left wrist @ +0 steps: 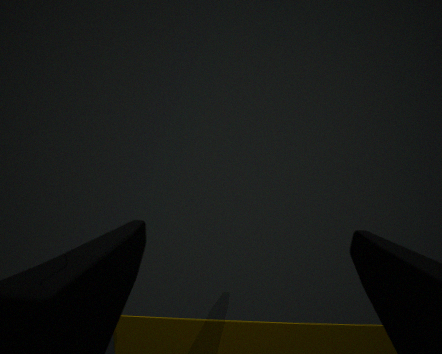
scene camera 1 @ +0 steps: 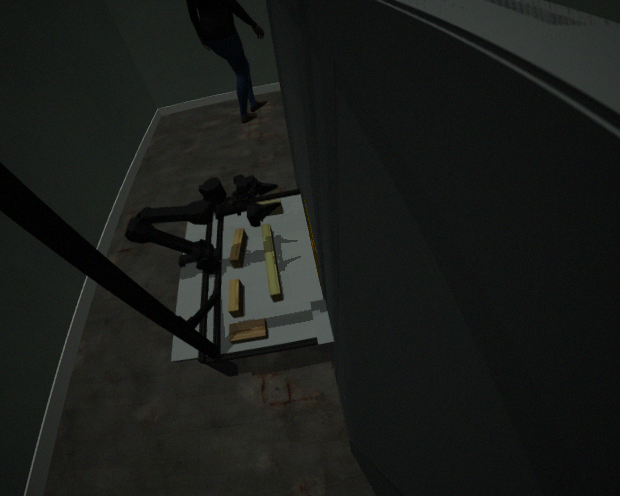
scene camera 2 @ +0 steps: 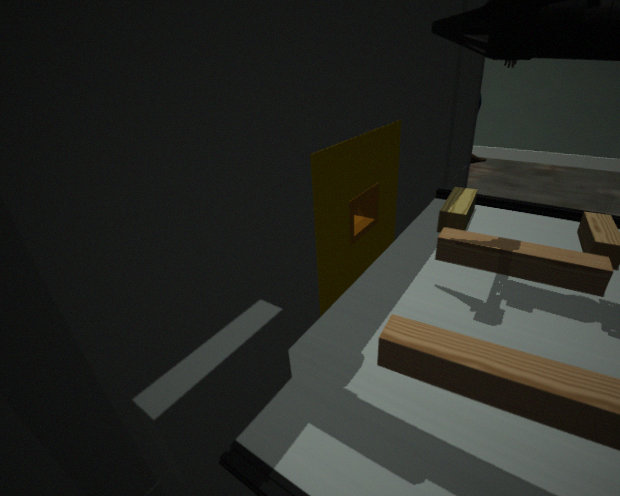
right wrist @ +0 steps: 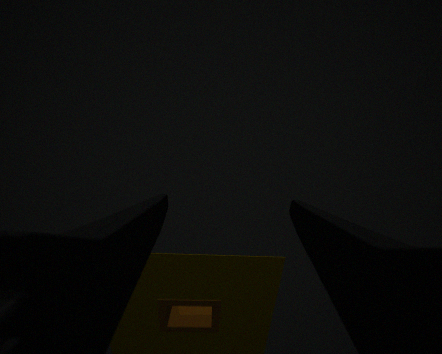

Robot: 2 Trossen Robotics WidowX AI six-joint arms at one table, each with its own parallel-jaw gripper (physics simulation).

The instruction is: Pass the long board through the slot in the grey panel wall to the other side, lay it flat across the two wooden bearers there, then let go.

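Where they show: left gripper, between the fingertips: [left wrist: 249, 236] [scene camera 1: 279, 194]; right gripper, between the fingertips: [scene camera 2: 443, 29] [right wrist: 230, 203]; left arm's base, origin of its link: [scene camera 1: 211, 268].
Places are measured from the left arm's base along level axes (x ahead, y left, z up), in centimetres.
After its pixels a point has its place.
Note:
The long yellowish board [scene camera 1: 272, 263] @(x 26.6, y -6.4, z 4.3 cm) lies flat on the table in scene camera 1, apart from the grey panel wall [scene camera 1: 424, 258] @(x 43.2, y -60.5, z 81.8 cm) [scene camera 2: 180, 155] @(x 48.2, y -32.2, z 24.1 cm) [left wrist: 225, 125] @(x 43.2, y 1.0, z 35.8 cm). My left gripper [scene camera 1: 277, 195] @(x 35.0, y 0.0, z 32.4 cm) [left wrist: 249, 236] @(x 35.0, y 0.0, z 32.4 cm) is open and empty, raised above the table beyond the board's upper end, facing the wall. The slot [scene camera 2: 365, 206] @(x 46.7, y -0.3, z 8.5 cm) [right wrist: 190, 316] @(x 46.9, y -3.8, z 6.6 cm) opens in a yellow patch [scene camera 2: 336, 206] @(x 48.4, y -11.8, z 12.9 cm) [right wrist: 245, 300] @(x 48.4, y 4.5, z 12.6 cm) on the wall. Two wooden bearers [scene camera 2: 522, 253] @(x 70.0, y 7.0, z 2.5 cm) [scene camera 2: 496, 356] @(x 70.1, y -16.8, z 2.5 cm) lie roughly parallel on the other side. My right gripper [scene camera 2: 437, 28] @(x 56.5, y 0.0, z 32.4 cm) [right wrist: 230, 203] @(x 56.5, y 0.0, z 32.4 cm) is open and empty, high above the bearers, facing the wall.
In scene camera 1, wooden blocks [scene camera 1: 237, 247] @(x 12.8, y 4.7, z 4.4 cm) [scene camera 1: 235, 297] @(x 11.8, y -18.1, z 4.4 cm) [scene camera 1: 248, 329] @(x 15.4, y -30.1, z 1.9 cm) lie near the board, and a yellowish block [scene camera 1: 276, 207] is partly behind the left gripper. In scene camera 2, two short blocks [scene camera 2: 457, 206] @(x 56.8, y 20.9, z 2.8 cm) [scene camera 2: 602, 232] @(x 81.1, y 21.3, z 2.5 cm) lie beyond the farther bearer. A person [scene camera 1: 235, 51] stands in the background.

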